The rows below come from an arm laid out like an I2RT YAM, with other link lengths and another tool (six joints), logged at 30 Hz.
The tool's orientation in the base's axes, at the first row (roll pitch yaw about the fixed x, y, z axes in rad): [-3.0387, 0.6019, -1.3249]
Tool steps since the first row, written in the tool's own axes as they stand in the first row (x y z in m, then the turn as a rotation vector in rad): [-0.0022, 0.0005, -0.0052, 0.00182, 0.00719, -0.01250]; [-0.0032, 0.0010, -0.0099, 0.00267, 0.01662, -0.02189]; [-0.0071, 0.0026, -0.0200, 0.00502, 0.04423, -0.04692]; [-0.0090, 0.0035, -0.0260, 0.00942, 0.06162, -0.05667]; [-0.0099, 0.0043, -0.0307, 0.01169, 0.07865, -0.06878]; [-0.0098, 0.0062, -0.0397, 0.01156, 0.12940, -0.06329]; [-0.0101, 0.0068, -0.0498, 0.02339, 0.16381, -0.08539]
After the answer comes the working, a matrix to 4 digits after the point.
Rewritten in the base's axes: [-0.0007, -0.0013, 0.0055, -0.00620, -0.00993, 0.00861]; [-0.0012, -0.0033, 0.0098, -0.01491, -0.01773, 0.01503]; [-0.0032, -0.0062, 0.0202, -0.04053, -0.03903, 0.03188]; [-0.0043, -0.0083, 0.0261, -0.05631, -0.05135, 0.03591]; [-0.0050, -0.0104, 0.0304, -0.07207, -0.06325, 0.04312]; [-0.0065, -0.0160, 0.0376, -0.12198, -0.06943, 0.03439]; [-0.0068, -0.0216, 0.0460, -0.15247, -0.09791, 0.04290]
The tool's axes in the first row as the columns of a matrix, in the base's axes (rounded; the answer above uses it unrounded):
[0.2006, -0.9789, -0.0375]
[-0.7995, -0.1857, 0.5713]
[-0.5662, -0.0847, -0.8199]

